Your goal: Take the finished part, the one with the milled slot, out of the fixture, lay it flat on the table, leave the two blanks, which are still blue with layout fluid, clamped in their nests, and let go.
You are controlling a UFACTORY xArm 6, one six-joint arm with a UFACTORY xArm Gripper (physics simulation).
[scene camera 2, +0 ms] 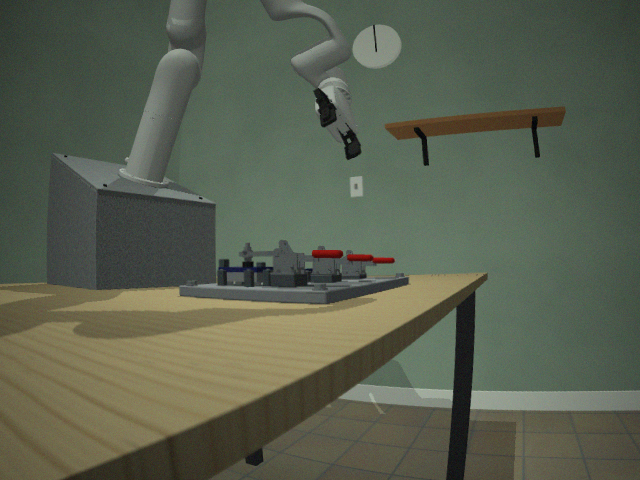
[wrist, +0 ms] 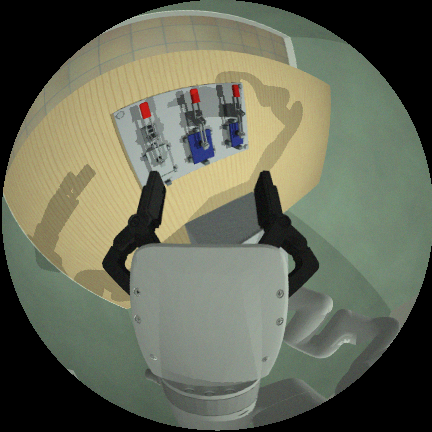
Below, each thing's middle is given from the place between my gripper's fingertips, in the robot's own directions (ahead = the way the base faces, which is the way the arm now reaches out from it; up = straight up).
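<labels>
My gripper: 270 mm above the grey fixture plate (scene camera 2: 348, 288), 10 mm past it, 110 mm to the left of it.
</labels>
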